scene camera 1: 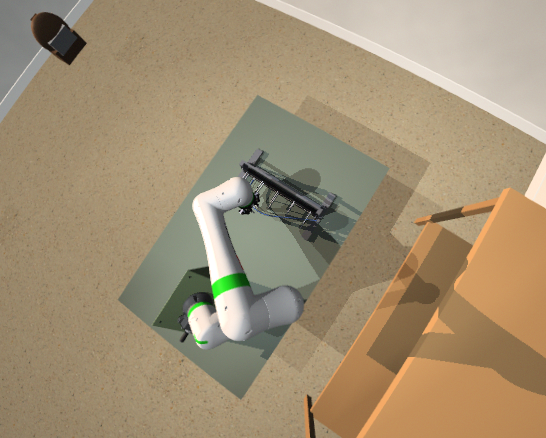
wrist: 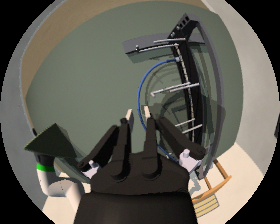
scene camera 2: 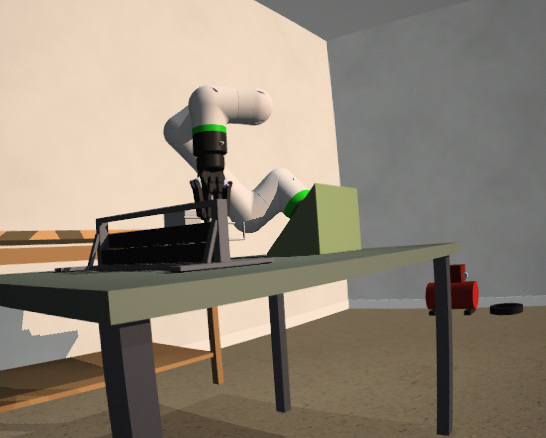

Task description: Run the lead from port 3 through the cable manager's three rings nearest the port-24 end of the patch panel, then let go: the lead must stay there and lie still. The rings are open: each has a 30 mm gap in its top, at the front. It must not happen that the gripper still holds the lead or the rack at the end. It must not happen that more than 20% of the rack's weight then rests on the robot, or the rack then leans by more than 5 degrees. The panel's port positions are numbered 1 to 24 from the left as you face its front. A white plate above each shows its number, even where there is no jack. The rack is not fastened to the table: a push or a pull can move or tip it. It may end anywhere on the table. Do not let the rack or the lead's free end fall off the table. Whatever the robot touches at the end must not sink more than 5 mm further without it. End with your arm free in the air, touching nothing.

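Through the wrist view I see my gripper (wrist: 139, 112) as well as a dark rack (wrist: 183, 56). Scene camera 2 shows me the rack (scene camera 2: 217, 239), and I find the rack (scene camera 1: 245, 166) again in scene camera 1.
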